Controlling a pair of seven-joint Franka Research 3 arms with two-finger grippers.
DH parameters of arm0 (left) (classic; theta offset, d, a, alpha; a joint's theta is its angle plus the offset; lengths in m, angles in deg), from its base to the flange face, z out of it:
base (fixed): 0 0 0 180
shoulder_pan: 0 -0.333 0 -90
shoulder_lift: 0 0 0 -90
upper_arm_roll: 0 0.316 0.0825 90
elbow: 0 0 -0.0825 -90
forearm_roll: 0 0.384 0 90
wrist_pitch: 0 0 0.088 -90
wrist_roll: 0 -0.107 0 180
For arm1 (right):
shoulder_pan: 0 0.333 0 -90
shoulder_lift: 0 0 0 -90
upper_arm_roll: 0 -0.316 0.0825 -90
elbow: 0 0 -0.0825 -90
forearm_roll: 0 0.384 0 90
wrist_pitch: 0 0 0.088 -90
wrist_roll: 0 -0.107 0 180
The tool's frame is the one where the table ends.
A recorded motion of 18 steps. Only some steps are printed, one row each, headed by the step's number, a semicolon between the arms.
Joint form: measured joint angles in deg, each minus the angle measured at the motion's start. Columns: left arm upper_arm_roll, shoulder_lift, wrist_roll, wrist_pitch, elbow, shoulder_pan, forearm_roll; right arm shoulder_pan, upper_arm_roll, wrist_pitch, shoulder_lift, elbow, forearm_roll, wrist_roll.
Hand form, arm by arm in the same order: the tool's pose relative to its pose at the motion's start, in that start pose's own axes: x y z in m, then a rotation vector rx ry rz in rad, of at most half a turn. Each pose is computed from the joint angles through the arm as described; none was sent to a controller.
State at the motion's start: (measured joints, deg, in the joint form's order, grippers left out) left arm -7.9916 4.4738 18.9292 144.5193 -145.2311 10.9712 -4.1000; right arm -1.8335 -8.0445 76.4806 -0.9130 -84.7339 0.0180 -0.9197
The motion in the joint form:
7: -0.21 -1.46 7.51 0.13 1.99 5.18 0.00; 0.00 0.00 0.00 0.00 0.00 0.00 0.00
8: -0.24 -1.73 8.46 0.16 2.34 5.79 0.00; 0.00 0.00 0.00 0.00 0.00 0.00 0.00
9: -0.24 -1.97 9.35 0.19 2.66 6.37 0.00; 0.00 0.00 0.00 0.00 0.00 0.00 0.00
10: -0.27 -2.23 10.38 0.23 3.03 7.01 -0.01; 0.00 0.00 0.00 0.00 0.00 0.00 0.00
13: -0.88 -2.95 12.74 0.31 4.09 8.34 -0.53; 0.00 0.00 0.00 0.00 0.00 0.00 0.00
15: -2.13 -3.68 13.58 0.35 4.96 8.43 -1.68; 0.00 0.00 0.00 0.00 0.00 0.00 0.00
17: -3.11 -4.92 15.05 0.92 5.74 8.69 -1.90; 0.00 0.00 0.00 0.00 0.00 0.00 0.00
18: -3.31 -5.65 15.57 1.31 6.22 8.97 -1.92; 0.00 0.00 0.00 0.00 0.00 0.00 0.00
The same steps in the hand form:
7: -0.0078 0.0448 -0.0005 -0.0128 0.0034 -0.0369; 0.0000 0.0000 0.0000 0.0000 0.0000 0.0000
8: -0.0085 0.0505 -0.0005 -0.0149 0.0040 -0.0423; 0.0000 0.0000 0.0000 0.0000 0.0000 0.0000
9: -0.0091 0.0556 -0.0006 -0.0169 0.0047 -0.0477; 0.0000 0.0000 0.0000 0.0000 0.0000 0.0000
10: -0.0099 0.0616 -0.0009 -0.0195 0.0057 -0.0542; 0.0000 0.0000 0.0000 0.0000 0.0000 0.0000
13: -0.0127 0.0788 -0.0018 -0.0311 0.0058 -0.0688; 0.0000 0.0000 0.0000 0.0000 0.0000 0.0000
15: -0.0145 0.0909 -0.0014 -0.0455 -0.0005 -0.0765; 0.0000 0.0000 0.0000 0.0000 0.0000 0.0000
17: -0.0162 0.1022 0.0031 -0.0522 -0.0040 -0.0845; 0.0000 0.0000 0.0000 0.0000 0.0000 0.0000
18: -0.0160 0.1073 0.0054 -0.0558 -0.0041 -0.0861; 0.0000 0.0000 0.0000 0.0000 0.0000 0.0000

